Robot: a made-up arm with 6 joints.
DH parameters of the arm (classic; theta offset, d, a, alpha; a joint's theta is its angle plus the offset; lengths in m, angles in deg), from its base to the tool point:
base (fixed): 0 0.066 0 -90
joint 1: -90 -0.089 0.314 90
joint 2: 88.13 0 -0.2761 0
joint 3: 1.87 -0.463 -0.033 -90
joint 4: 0 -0.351 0.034 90
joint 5: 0 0.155 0.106 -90
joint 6: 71.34 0 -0.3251 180
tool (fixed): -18.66 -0.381 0 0
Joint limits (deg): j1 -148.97..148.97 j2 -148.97..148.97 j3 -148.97..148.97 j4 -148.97..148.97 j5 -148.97..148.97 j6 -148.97..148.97
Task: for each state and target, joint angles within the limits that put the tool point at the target. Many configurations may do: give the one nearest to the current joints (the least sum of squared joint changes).
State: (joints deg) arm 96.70 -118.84 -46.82 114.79 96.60 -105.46
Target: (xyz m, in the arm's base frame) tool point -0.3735 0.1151 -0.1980
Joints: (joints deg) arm 73.74 -133.51 -53.84 114.09 96.82 -108.28
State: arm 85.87 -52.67 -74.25 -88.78 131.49 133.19
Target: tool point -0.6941 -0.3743 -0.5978
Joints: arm 117.22 -47.57 -70.70 -62.99 131.28 127.16
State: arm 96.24 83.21 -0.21 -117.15 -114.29 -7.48
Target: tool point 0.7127 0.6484 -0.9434
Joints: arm 116.04 99.34 -2.29 -135.22 -128.45 10.64
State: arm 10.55 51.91 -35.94 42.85 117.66 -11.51
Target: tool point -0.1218 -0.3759 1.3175
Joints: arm -11.42 46.87 -62.51 39.64 138.64 -34.51
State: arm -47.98 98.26 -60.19 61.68 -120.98 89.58
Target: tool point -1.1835 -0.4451 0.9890
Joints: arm -65.08 63.77 -87.24 55.94 -135.30 96.44
